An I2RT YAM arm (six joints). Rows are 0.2 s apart.
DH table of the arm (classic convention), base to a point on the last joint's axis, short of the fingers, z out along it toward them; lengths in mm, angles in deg. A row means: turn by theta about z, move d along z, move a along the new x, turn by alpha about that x. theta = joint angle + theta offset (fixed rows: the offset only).
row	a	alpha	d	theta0
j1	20	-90	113.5	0
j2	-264	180	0	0
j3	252.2	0	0	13.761
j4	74	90	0	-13.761
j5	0	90	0	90
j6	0	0	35.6	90
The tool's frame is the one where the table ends.
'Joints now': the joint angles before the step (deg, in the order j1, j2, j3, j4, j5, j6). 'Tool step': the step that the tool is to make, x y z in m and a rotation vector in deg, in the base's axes. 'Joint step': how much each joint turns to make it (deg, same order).
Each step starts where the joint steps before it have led.
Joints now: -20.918 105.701 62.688 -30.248 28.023 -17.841
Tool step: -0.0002 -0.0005 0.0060 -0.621 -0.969 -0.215
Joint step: -0.066 -0.939 0.148 0.001 0.267 0.083
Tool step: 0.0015 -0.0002 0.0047 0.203 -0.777 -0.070
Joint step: 0.020 -0.367 0.681 -0.519 -0.416 0.262
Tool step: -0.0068 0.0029 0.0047 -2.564 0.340 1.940
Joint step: 0.215 -2.426 -2.308 1.830 1.804 -2.808
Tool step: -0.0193 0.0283 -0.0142 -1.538 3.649 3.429
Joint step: 3.918 -3.252 -7.433 1.458 2.646 -0.458
